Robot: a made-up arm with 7 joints. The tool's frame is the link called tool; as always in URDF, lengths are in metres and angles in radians. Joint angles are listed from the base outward.
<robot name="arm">
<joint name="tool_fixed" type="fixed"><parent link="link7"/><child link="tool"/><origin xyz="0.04 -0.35 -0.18" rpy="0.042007 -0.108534 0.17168"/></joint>
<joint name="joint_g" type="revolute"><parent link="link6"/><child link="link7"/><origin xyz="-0.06 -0.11 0.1" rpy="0 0 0"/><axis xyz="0 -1 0"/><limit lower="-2.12" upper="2.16"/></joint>
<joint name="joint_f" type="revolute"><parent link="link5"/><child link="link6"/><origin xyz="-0.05 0.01 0.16" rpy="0 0 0"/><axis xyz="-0.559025 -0.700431 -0.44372"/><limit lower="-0.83" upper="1.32"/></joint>
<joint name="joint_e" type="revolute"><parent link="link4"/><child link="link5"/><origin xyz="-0.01 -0.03 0.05" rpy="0 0 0"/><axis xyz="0 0 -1"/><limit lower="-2.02" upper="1.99"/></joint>
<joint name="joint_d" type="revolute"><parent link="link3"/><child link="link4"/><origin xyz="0.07 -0.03 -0.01" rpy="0 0 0"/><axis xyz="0 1 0"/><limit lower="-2.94" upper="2.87"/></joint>
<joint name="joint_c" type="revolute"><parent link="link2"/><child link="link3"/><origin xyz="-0.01 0.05 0.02" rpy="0 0 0"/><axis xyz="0.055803 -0.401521 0.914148"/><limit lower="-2.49" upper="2.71"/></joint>
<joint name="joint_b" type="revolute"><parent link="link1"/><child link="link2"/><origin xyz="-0.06 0.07 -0.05" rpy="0 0 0"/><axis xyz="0.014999 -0.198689 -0.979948"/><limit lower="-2.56" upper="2.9"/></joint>
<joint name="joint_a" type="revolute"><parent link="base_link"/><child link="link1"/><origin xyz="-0.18 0.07 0.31" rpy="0 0 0"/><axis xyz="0 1 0"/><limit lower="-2.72" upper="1.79"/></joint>
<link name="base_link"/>
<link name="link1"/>
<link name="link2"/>
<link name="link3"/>
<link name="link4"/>
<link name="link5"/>
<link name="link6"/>
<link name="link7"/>
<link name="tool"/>
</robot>
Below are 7 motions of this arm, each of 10 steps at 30 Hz.
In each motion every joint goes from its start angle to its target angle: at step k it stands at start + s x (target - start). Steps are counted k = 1, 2, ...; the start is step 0. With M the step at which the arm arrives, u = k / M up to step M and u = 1 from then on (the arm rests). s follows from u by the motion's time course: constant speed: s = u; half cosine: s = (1 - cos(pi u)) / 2; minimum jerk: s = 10 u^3 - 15 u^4 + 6 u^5.
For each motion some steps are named. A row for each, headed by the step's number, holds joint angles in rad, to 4 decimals.
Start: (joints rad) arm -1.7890 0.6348 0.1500 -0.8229 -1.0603 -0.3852 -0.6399
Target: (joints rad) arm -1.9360 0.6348 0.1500 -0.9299 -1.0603 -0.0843 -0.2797
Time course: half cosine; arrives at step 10
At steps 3, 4, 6, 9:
3: -1.8193 0.6348 0.1500 -0.8450 -1.0603 -0.3232 -0.5657
4: -1.8398 0.6348 0.1500 -0.8599 -1.0603 -0.2812 -0.5155
6: -1.8852 0.6348 0.1500 -0.8929 -1.0603 -0.1883 -0.4041
9: -1.9324 0.6348 0.1500 -0.9273 -1.0603 -0.0917 -0.2885

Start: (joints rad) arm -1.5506 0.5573 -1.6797 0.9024 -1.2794 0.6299 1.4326
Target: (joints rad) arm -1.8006 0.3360 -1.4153 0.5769 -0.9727 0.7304 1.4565
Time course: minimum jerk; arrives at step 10
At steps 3, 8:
3: -1.5914 0.5212 -1.6366 0.8493 -1.2294 0.6463 1.4365
8: -1.7861 0.3488 -1.4306 0.5958 -0.9905 0.7246 1.4551

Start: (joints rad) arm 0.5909 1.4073 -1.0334 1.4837 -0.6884 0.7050 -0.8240
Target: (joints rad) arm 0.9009 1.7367 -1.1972 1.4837 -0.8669 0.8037 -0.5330
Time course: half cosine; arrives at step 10
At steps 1, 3, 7, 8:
1: 0.5985 1.4154 -1.0374 1.4837 -0.6928 0.7074 -0.8169
3: 0.6548 1.4752 -1.0672 1.4837 -0.7252 0.7253 -0.7640
7: 0.8370 1.6688 -1.1634 1.4837 -0.8301 0.7834 -0.5930
8: 0.8713 1.7052 -1.1816 1.4837 -0.8499 0.7943 -0.5608

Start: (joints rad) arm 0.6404 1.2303 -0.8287 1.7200 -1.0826 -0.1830 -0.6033
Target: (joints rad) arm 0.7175 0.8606 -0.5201 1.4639 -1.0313 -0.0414 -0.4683
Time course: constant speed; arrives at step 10
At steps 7, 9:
7: 0.6944 0.9715 -0.6127 1.5407 -1.0467 -0.0839 -0.5088
9: 0.7098 0.8976 -0.5510 1.4895 -1.0364 -0.0556 -0.4818

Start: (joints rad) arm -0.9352 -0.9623 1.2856 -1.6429 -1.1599 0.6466 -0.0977
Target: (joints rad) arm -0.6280 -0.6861 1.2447 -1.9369 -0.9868 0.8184 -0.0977
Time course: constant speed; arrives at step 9
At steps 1, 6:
1: -0.9011 -0.9316 1.2811 -1.6756 -1.1407 0.6657 -0.0977
6: -0.7304 -0.7782 1.2583 -1.8389 -1.0445 0.7611 -0.0977

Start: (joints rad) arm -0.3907 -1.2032 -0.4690 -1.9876 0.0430 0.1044 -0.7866
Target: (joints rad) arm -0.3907 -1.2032 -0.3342 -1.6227 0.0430 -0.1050 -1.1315
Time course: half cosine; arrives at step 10
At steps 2, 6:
2: -0.3907 -1.2032 -0.4561 -1.9528 0.0430 0.0844 -0.8195
6: -0.3907 -1.2032 -0.3808 -1.7488 0.0430 -0.0327 -1.0123

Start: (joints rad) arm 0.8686 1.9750 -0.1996 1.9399 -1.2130 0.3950 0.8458
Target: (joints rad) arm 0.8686 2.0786 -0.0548 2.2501 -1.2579 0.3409 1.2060
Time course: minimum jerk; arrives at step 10
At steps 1, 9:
1: 0.8686 1.9759 -0.1984 1.9426 -1.2134 0.3945 0.8489
9: 0.8686 2.0777 -0.0560 2.2474 -1.2575 0.3414 1.2029

